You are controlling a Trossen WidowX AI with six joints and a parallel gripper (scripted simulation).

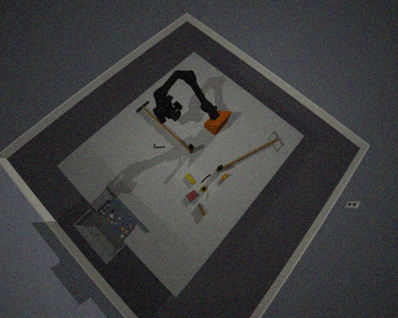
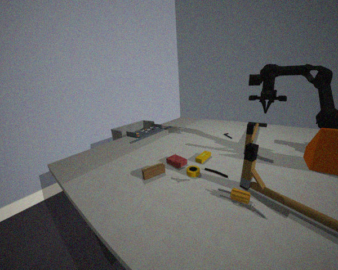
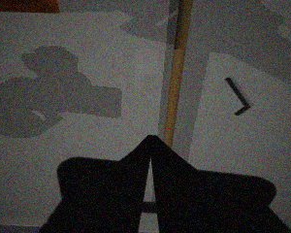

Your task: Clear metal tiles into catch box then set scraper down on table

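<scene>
Right now the long scraper is 10 cm below my gripper tip, 5 cm ahead of it and 3 cm to the right of it. Round my gripper tip: black strip 49 cm to the left, 16 cm below, 8 cm ahead; hex key 20 cm ahead, 16 cm below, 4 cm to the left; yellow block 42 cm to the left, 18 cm ahead, 14 cm below.
</scene>
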